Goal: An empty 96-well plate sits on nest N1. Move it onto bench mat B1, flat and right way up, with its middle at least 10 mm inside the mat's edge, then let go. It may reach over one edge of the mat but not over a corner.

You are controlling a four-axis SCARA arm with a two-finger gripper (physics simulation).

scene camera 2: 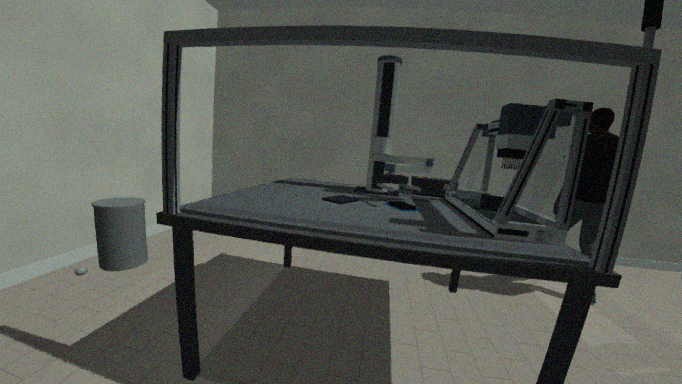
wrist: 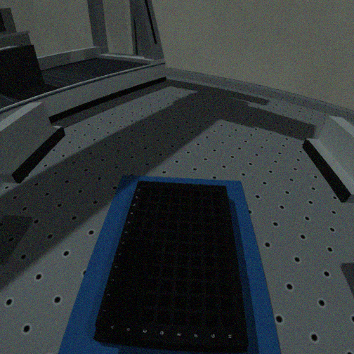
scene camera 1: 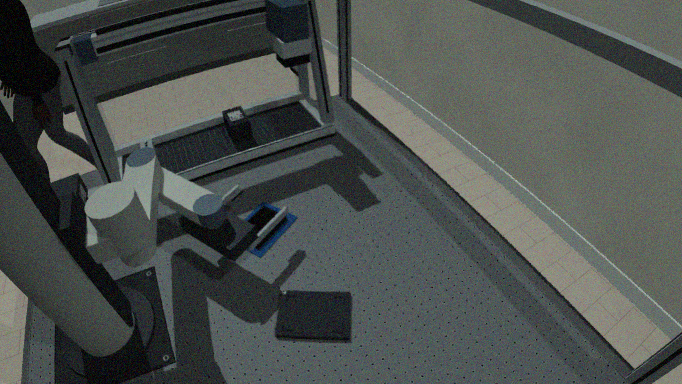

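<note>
The black 96-well plate lies flat with its wells up on the blue bench mat. In the wrist view a blue margin shows along both long sides of the plate and a thin one at the far end; the mat's near edge is cut off. My gripper is open above the plate, its fingers standing wide of both sides and touching nothing. The dark rectangular nest holds no plate.
A slanted gantry frame stands behind the mat, with a dark box on its ribbed deck. The arm's column stands at the table's side. A person stands beyond the gantry. A bin stands on the floor.
</note>
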